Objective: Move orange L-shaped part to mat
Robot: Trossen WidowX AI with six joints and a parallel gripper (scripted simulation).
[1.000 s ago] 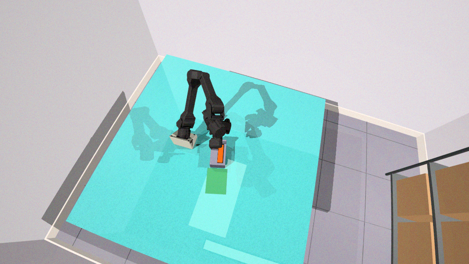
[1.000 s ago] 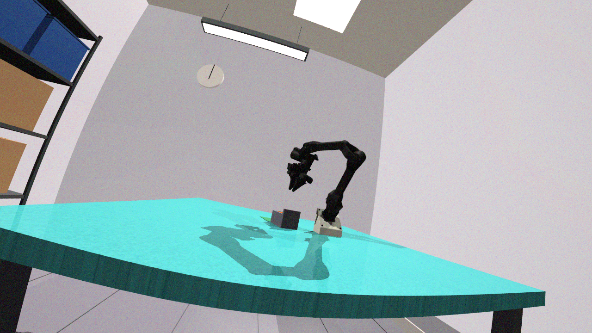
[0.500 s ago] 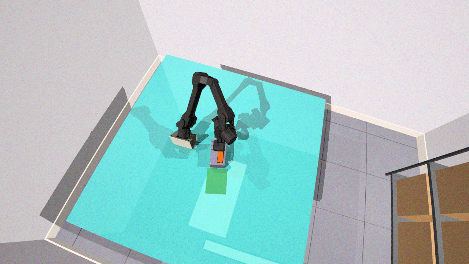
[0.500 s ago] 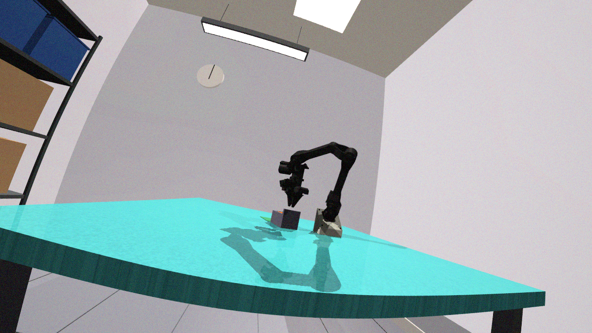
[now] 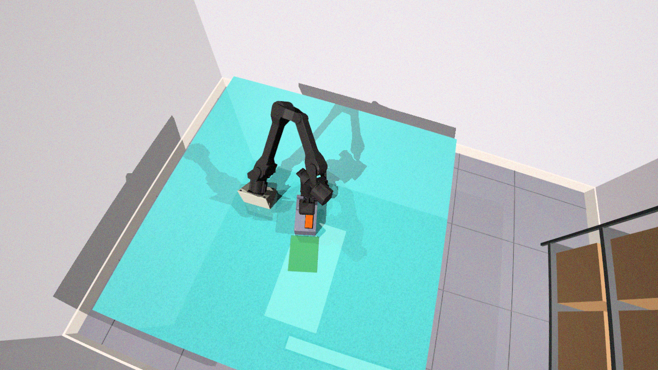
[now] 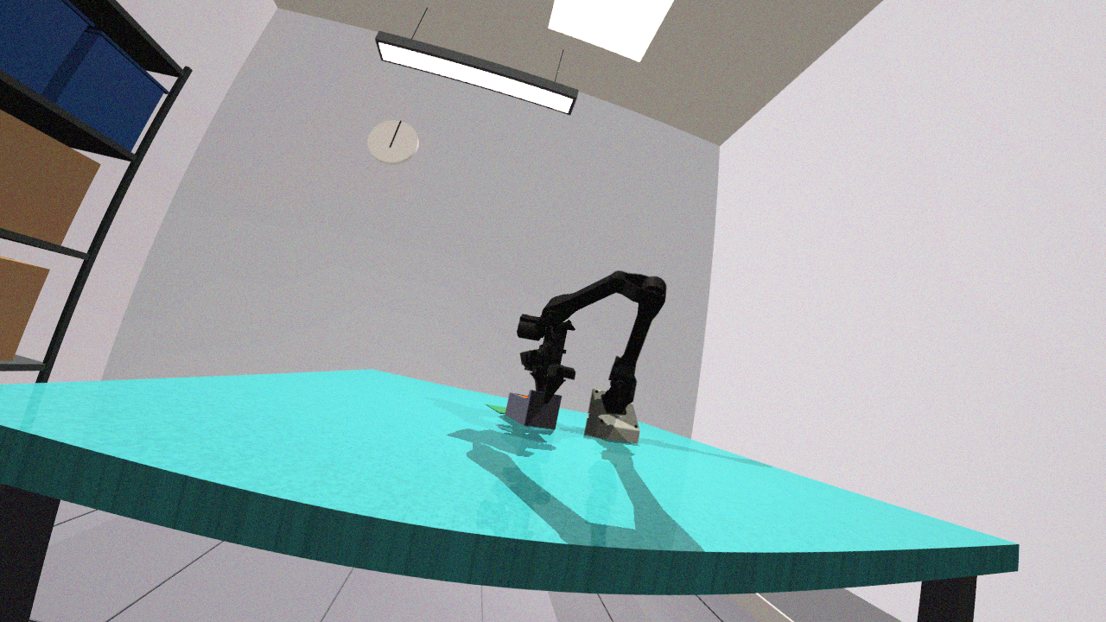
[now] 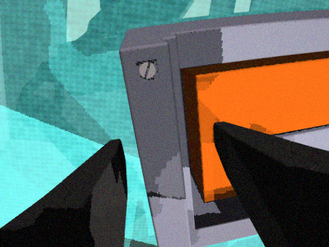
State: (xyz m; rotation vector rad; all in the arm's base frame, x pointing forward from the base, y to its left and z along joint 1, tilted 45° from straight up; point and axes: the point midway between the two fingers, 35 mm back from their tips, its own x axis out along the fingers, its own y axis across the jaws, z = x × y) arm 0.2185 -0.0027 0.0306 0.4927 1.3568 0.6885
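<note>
Now: the orange L-shaped part 50 mm to the right of my gripper tip and 20 mm below it. From my gripper tip the other things lie so: green mat 220 mm to the right, 80 mm below, 30 mm ahead.
</note>
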